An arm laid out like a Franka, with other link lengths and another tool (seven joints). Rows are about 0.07 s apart.
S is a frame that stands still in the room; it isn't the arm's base.
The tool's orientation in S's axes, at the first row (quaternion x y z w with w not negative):
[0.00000, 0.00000, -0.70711, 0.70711]
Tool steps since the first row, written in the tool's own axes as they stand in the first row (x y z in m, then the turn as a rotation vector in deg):
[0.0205, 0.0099, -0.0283, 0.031, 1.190, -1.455]
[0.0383, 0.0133, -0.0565, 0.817, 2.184, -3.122]
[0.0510, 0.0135, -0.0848, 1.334, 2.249, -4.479]
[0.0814, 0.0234, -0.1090, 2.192, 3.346, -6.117]
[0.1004, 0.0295, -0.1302, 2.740, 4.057, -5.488]
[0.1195, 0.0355, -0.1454, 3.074, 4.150, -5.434]
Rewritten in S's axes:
[0.0099, -0.0205, -0.0283, 1.190, -0.031, -1.455]
[0.0133, -0.0383, -0.0565, 2.184, -0.817, -3.122]
[0.0135, -0.0510, -0.0848, 2.249, -1.334, -4.479]
[0.0234, -0.0814, -0.1090, 3.346, -2.192, -6.117]
[0.0295, -0.1004, -0.1302, 4.057, -2.740, -5.488]
[0.0355, -0.1195, -0.1454, 4.150, -3.074, -5.434]

